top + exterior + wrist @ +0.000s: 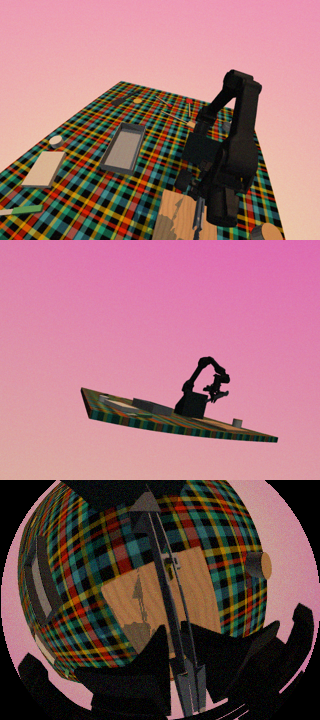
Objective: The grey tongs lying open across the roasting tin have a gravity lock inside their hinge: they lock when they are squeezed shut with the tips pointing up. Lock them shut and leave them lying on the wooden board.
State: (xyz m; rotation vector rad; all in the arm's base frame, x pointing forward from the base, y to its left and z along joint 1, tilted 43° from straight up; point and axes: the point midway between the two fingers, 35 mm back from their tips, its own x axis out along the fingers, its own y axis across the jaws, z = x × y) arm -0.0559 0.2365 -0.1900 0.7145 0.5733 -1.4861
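The wooden board is 150 mm below my gripper tip, 110 mm to the left of it and 20 mm behind it. Also, from my gripper tip: pale block (680 mm ahead, 140 mm below, 130 mm to the left); green-handled tool (620 mm ahead, 310 mm to the left, 150 mm below); grey roasting tin (410 mm ahead, 170 mm to the right, 130 mm below).
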